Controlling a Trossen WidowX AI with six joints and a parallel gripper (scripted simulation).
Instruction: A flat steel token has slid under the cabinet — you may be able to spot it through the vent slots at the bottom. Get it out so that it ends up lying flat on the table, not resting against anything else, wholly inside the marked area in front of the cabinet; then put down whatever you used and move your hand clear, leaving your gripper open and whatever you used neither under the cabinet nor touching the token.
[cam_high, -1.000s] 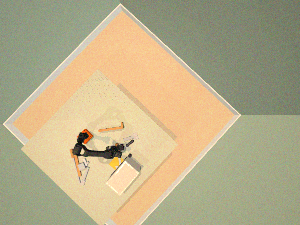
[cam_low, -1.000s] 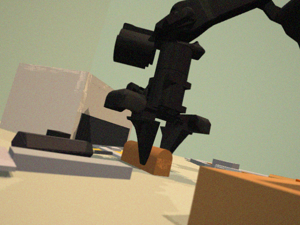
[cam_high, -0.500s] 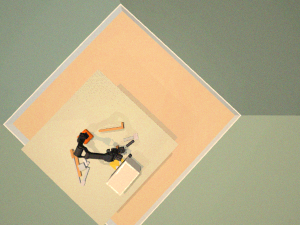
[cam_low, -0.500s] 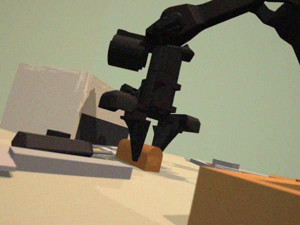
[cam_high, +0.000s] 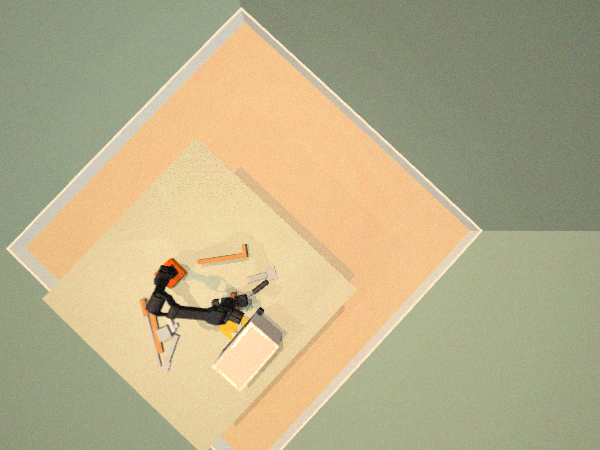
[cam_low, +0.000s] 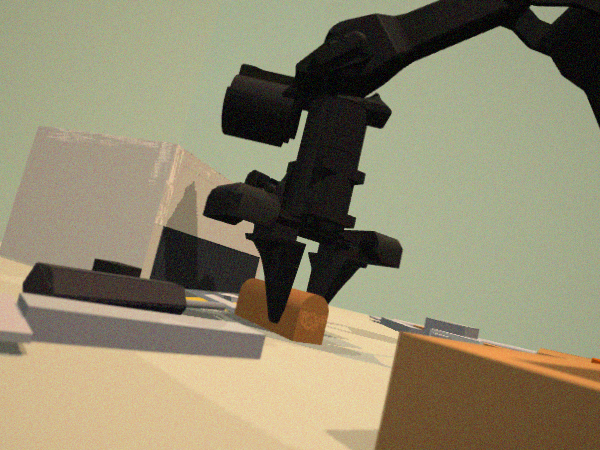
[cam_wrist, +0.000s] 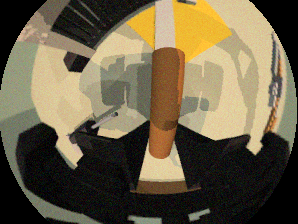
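Right now the dark screwdriver is 4 cm ahead of my gripper tip and 12 cm to the left of it. The rest, counted from my gripper tip: token (17 cm ahead, 13 cm to the right); then orange stick (15 cm behind, 46 cm to the right).
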